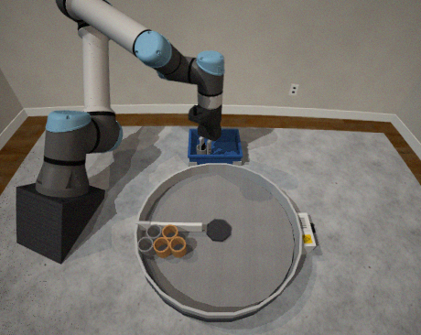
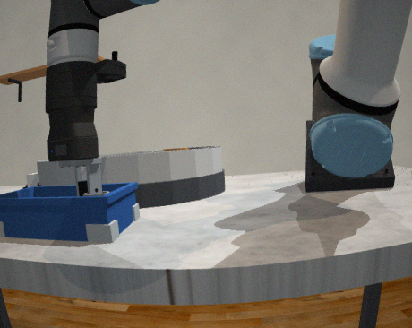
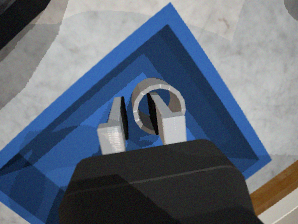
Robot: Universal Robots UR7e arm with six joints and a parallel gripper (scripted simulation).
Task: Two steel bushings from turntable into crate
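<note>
Right now my hand is 30 mm short of the blue crate, 30 mm to the right of it and 20 mm above it. Round my hand: round turntable: 30 mm ahead, 320 mm to the right, 10 mm above.
</note>
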